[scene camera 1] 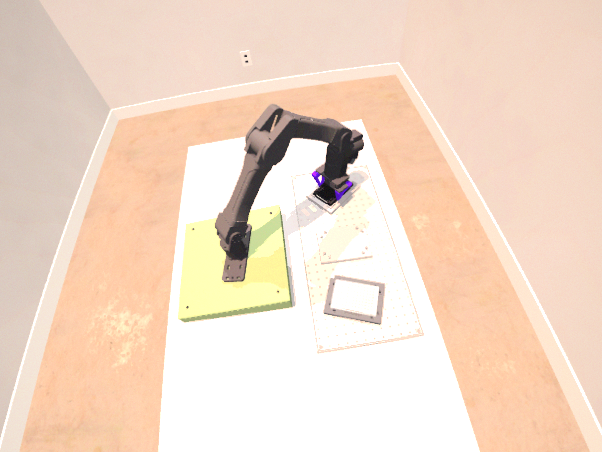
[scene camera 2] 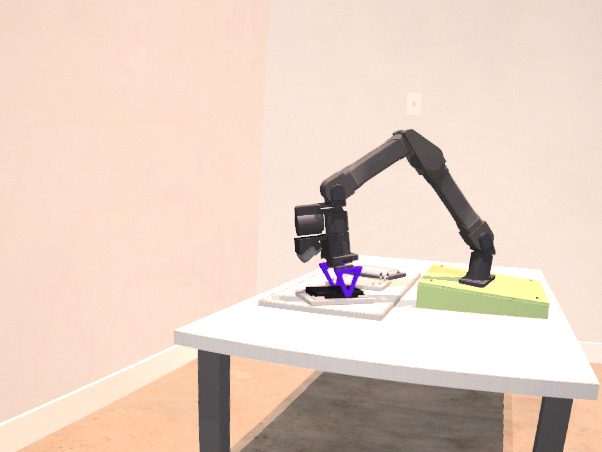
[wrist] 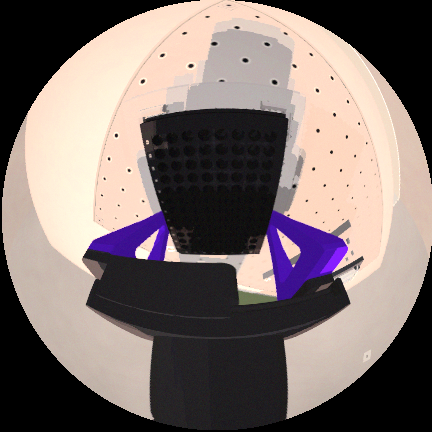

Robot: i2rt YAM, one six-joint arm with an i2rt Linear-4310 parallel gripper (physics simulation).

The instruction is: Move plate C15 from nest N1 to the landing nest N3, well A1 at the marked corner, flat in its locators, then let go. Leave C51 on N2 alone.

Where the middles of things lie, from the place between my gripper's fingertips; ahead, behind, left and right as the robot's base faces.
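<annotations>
White grid plate [scene camera 1: 360,298]: 70 mm ahead of my hand, 390 mm to the right. Black well plate [wrist: 215,171]: 10 mm above my hand, 10 mm ahead, 20 mm to the left.
</annotations>
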